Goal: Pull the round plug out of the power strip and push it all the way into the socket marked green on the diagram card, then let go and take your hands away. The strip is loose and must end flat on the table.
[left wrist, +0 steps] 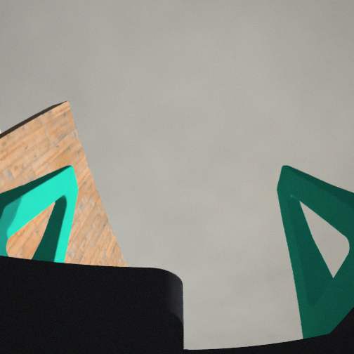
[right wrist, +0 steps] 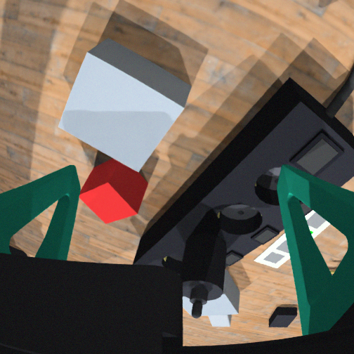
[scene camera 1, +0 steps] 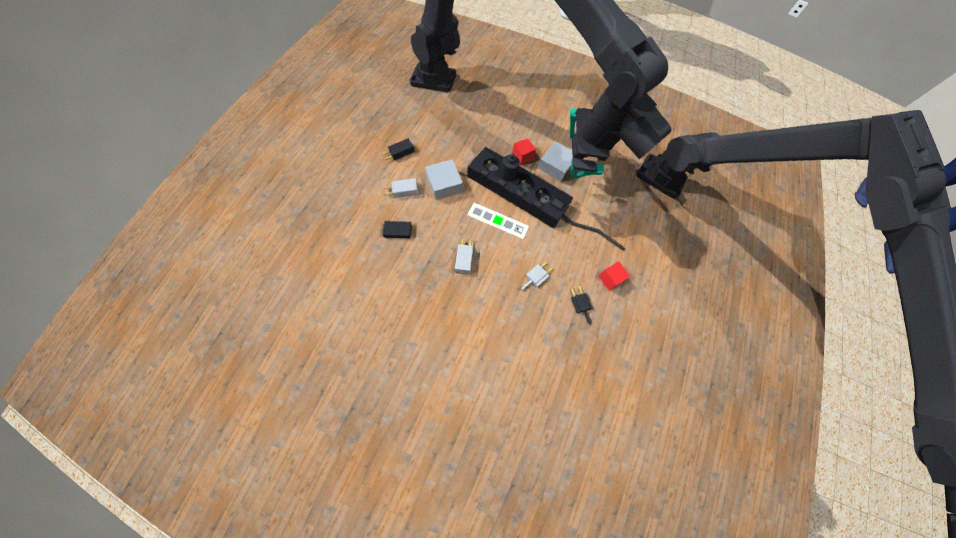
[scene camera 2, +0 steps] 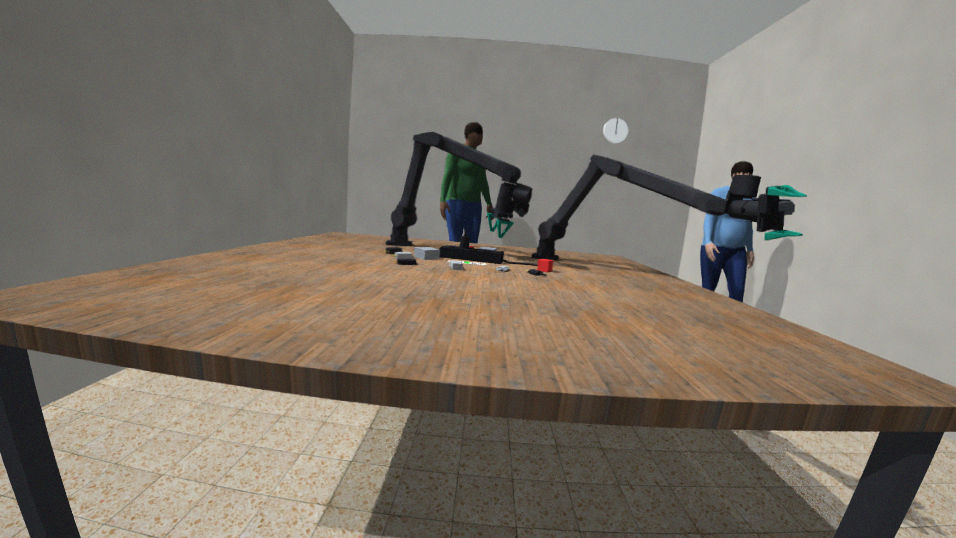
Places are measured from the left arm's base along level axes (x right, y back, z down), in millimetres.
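Pixels of known places: left gripper, fingertip midpoint: (scene camera 2: 803, 215); right gripper, fingertip midpoint: (scene camera 1: 573, 157) (scene camera 2: 495, 234); left arm's base, origin of the base link: (scene camera 1: 660, 177) (scene camera 2: 545, 258); right arm's base, origin of the base link: (scene camera 1: 433, 79) (scene camera 2: 399, 244).
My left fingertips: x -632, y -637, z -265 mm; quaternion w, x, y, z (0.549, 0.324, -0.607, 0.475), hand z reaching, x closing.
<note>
Ahead of a thing's pixels: the offset from my left fingertips to its top centre. "spot": to the spot under its first point.
The black power strip @(dx +917, dy +361, dz +223 mm) (scene camera 1: 556, 215) (scene camera 2: 471, 254) (right wrist: 300, 116) lies on the table. The round black plug @(dx +950, dy +361, dz +167 mm) (scene camera 1: 510, 165) (scene camera 2: 464, 242) (right wrist: 204, 255) stands upright in its second socket from the left in scene camera 1. The diagram card @(dx +911, dy +264, dz +263 mm) (scene camera 1: 492, 217) lies in front, its green square @(spot: dx +910, dy +265, dz +264 mm) (scene camera 1: 498, 220) third from the left; the third socket @(spot: dx +909, dy +372, dz +243 mm) (scene camera 1: 524, 184) is empty. My right gripper (scene camera 2: 500, 231) (right wrist: 178, 175) is open and empty, above the table near the strip, to the right of the plug in scene camera 1. My left gripper (scene camera 2: 803, 214) (left wrist: 177, 176) is open and empty, far out at the right.
Grey blocks @(dx +1072, dy +273, dz +229 mm) (scene camera 1: 443, 178) @(dx +879, dy +487, dz +229 mm) (scene camera 1: 556, 161) (right wrist: 122, 107) and a red cube @(dx +962, dy +458, dz +225 mm) (scene camera 1: 524, 151) (right wrist: 112, 195) stand close to the strip. Another red cube @(dx +627, dy +291, dz +225 mm) (scene camera 1: 613, 275) and several loose black and white plugs lie around. The strip's cord @(spot: dx +713, dy +375, dz +259 mm) (scene camera 1: 594, 230) runs to the lower right.
</note>
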